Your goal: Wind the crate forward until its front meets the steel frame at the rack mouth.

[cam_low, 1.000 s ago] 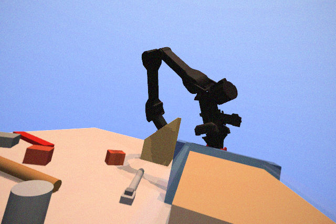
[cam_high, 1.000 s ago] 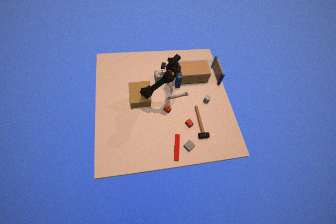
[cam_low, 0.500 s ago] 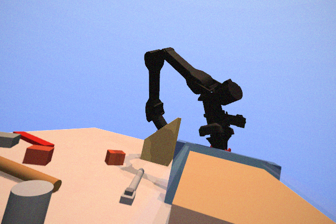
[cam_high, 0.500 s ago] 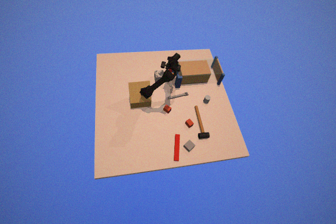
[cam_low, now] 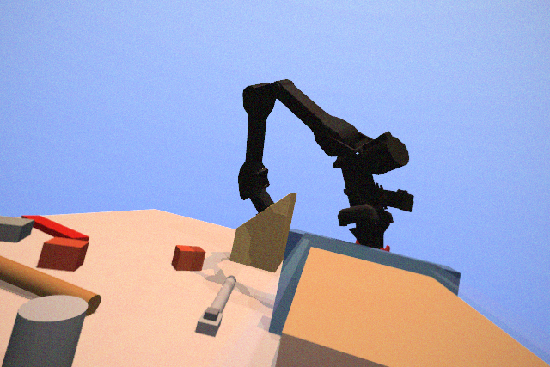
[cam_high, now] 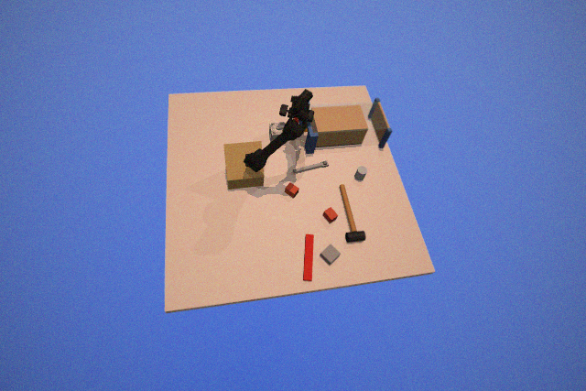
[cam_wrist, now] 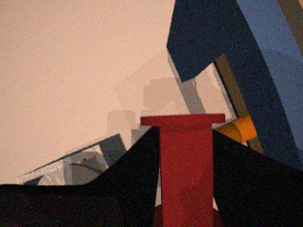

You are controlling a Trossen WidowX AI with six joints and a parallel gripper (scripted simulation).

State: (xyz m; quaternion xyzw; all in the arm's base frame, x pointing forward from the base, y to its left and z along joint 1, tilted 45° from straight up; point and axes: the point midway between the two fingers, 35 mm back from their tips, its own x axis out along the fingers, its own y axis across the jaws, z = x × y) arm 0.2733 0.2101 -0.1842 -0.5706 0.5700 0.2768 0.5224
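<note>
My gripper tip is now 40 mm past the winch handle, 30 mm to the left of it and 30 mm above it. From my gripper tip the other things lie so: grey winch (120 mm behind, 50 mm to the right, 100 mm below); then blue steel frame (50 mm ahead, 30 mm to the right, 20 mm below); then red knob (10 mm behind, 20 mm to the right).
</note>
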